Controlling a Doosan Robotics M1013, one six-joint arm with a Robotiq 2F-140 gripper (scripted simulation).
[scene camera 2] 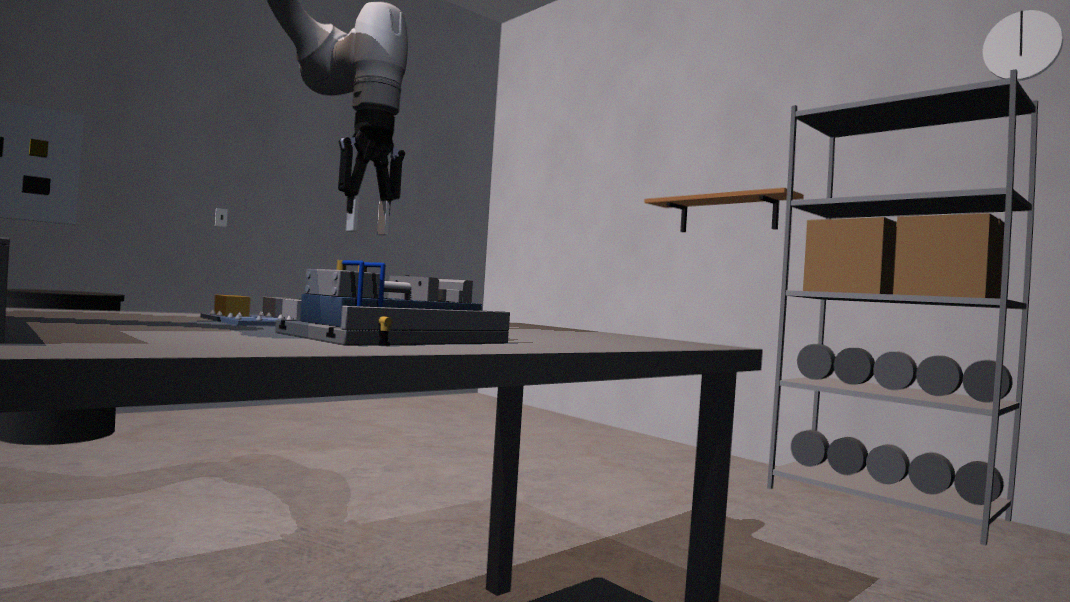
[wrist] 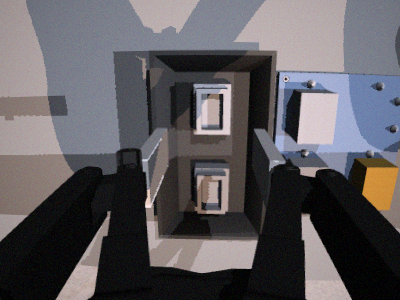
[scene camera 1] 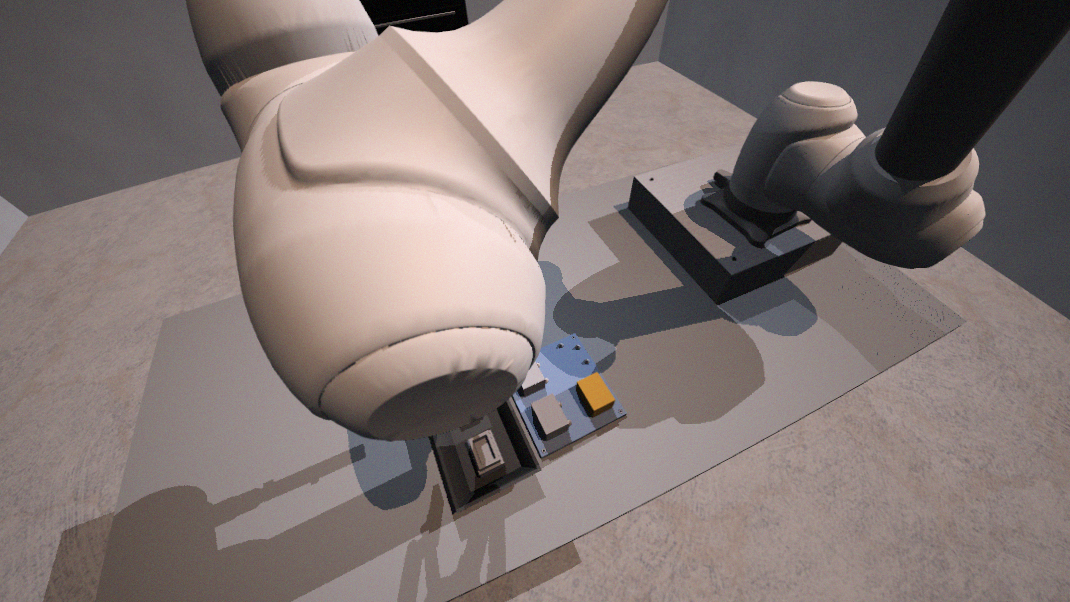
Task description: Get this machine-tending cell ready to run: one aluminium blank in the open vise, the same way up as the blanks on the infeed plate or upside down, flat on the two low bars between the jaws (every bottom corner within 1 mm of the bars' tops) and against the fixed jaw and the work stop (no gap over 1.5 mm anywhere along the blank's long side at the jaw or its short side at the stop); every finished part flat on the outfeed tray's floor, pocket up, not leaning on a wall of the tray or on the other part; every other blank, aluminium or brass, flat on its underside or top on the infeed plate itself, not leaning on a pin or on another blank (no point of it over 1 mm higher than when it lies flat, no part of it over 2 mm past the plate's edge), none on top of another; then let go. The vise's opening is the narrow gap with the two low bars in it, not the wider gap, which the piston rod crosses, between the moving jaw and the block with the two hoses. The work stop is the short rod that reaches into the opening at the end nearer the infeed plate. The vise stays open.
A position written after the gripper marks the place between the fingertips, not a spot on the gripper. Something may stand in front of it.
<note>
In view: the gripper [scene camera 2: 367, 232], an aluminium blank [wrist: 313, 119] and a brass blank [scene camera 1: 595, 395].
The brass blank shows as well in the wrist view [wrist: 368, 176]. The gripper shows as well in the wrist view [wrist: 210, 146].
</note>
